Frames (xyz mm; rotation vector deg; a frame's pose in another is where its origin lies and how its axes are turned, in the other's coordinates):
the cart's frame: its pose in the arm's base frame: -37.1 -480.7 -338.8 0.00 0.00 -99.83
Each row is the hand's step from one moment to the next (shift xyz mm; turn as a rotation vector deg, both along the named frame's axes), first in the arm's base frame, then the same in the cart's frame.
Working: the arm's base frame: its pose in the cart's frame: -480.0 -45.5 338.8 0.00 0.00 99.83

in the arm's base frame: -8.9 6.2 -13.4 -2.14 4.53 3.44
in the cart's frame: -4.6 -9.8 -13.4 -4.10 -2.88 3.44
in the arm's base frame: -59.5 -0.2 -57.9 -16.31 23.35 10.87
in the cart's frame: 10.4 -58.6 -57.9 -20.22 -20.06 10.87
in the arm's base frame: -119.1 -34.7 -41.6 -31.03 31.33 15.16
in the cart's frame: 54.5 -111.4 -41.6 -25.57 -35.92 15.16
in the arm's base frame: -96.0 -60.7 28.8 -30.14 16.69 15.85
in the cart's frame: 76.2 -84.2 28.8 -11.30 -32.55 15.85
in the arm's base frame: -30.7 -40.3 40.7 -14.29 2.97 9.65
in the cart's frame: 44.9 -23.4 40.7 -0.49 -14.59 9.65
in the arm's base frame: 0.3 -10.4 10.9 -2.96 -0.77 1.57
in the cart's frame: 10.2 2.1 10.9 1.26 -2.79 1.57
